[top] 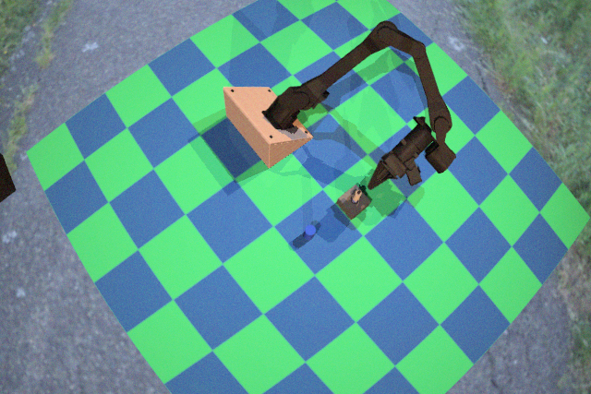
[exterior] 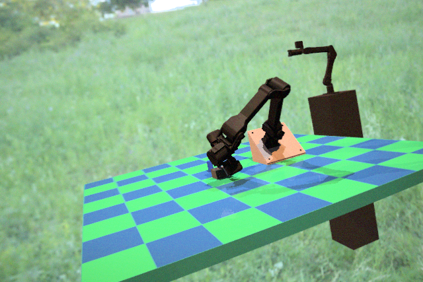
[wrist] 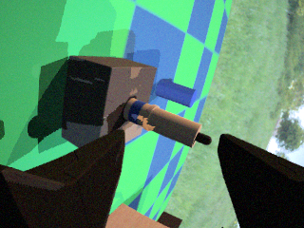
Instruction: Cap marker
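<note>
My gripper tip is now 6 cm above the holder block and 3 cm to the left of it. Also, from my gripper tip: blue cap: 17 cm to the right, 6 cm below, 1 cm behind.
</note>
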